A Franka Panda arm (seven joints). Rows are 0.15 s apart.
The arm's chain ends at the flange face. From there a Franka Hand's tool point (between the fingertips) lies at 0.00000 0.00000 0.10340 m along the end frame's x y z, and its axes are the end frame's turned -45 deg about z.
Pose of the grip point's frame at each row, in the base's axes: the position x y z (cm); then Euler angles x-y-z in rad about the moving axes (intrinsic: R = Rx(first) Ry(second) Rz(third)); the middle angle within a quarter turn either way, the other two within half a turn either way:
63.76 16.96 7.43 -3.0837 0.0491 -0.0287
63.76 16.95 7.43 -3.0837 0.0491 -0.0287
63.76 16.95 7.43 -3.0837 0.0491 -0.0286
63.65 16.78 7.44 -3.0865 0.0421 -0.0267
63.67 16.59 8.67 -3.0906 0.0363 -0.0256
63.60 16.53 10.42 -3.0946 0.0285 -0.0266
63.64 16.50 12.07 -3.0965 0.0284 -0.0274
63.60 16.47 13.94 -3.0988 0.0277 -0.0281
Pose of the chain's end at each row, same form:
63.25 16.36 17.74 -3.0837 0.0491 0.7567
63.25 16.35 17.74 -3.0837 0.0491 0.7567
63.25 16.35 17.74 -3.0837 0.0491 0.7568
63.21 16.21 17.76 -3.0865 0.0421 0.7587
63.29 16.06 18.99 -3.0906 0.0363 0.7598
63.31 16.04 20.74 -3.0946 0.0285 0.7588
63.35 16.03 22.40 -3.0965 0.0284 0.7580
63.31 16.03 24.27 -3.0988 0.0277 0.7573

